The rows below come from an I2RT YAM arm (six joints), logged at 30 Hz.
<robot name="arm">
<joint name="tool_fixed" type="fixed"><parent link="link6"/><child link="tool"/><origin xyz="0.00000 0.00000 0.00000" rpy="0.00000 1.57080 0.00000"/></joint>
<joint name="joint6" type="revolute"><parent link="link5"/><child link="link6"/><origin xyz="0.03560 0.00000 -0.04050" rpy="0.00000 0.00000 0.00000"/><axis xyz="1 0 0"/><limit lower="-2.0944" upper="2.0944"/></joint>
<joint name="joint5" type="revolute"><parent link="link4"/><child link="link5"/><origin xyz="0.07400 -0.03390 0.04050" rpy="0.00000 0.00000 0.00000"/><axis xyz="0 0 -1"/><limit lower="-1.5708" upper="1.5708"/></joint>
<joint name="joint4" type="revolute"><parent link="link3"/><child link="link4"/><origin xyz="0.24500 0.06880 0.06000" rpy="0.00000 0.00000 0.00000"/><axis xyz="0 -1 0"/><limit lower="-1.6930" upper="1.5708"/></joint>
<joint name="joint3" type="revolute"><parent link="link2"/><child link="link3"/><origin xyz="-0.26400 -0.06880 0.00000" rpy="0.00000 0.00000 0.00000"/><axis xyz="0 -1 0"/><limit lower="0.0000" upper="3.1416"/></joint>
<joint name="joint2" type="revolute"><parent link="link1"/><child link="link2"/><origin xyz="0.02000 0.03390 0.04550" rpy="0.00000 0.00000 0.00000"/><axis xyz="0 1 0"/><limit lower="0.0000" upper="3.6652"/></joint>
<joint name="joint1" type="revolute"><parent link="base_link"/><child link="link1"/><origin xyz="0.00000 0.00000 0.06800" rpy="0.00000 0.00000 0.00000"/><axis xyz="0 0 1"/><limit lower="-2.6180" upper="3.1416"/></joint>
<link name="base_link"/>
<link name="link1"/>
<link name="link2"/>
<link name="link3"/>
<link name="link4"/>
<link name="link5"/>
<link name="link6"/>
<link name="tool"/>
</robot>
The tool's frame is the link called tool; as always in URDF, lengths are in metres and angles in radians.
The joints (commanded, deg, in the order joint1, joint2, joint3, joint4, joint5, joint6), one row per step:
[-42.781 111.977 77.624 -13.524 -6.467 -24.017]
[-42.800 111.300 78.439 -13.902 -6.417 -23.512]
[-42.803 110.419 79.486 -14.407 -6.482 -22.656]
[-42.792 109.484 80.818 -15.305 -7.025 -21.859]
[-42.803 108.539 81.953 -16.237 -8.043 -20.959]
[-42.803 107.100 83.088 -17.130 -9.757 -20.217]
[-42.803 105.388 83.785 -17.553 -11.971 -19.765]
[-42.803 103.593 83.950 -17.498 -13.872 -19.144]
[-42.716 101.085 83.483 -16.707 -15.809 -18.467]
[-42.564 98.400 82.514 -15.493 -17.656 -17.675]
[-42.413 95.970 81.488 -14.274 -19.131 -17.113]
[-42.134 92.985 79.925 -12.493 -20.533 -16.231]
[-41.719 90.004 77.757 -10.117 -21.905 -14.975]
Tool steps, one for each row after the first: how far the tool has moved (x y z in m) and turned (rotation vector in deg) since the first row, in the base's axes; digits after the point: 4 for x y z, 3 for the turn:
[0.0005 -0.0007 0.0088 -0.496 -0.982 -0.422]
[0.0011 -0.0013 0.0202 -0.929 -2.388 -0.994]
[0.0018 -0.0013 0.0331 -1.092 -3.965 -1.163]
[0.0018 -0.0006 0.0451 -0.782 -5.635 -1.073]
[0.0011 0.0016 0.0607 -0.546 -7.936 -0.314]
[-0.0007 0.0050 0.0764 -0.436 -10.537 1.077]
[-0.0035 0.0092 0.0902 -0.420 -13.039 2.193]
[-0.0079 0.0157 0.1062 -0.916 -16.113 3.523]
[-0.0131 0.0235 0.1206 -1.452 -19.202 4.875]
[-0.0183 0.0308 0.1326 -2.130 -21.800 6.127]
[-0.0248 0.0404 0.1455 -3.002 -24.848 7.393]
[-0.0312 0.0509 0.1550 -3.558 -27.963 8.634]

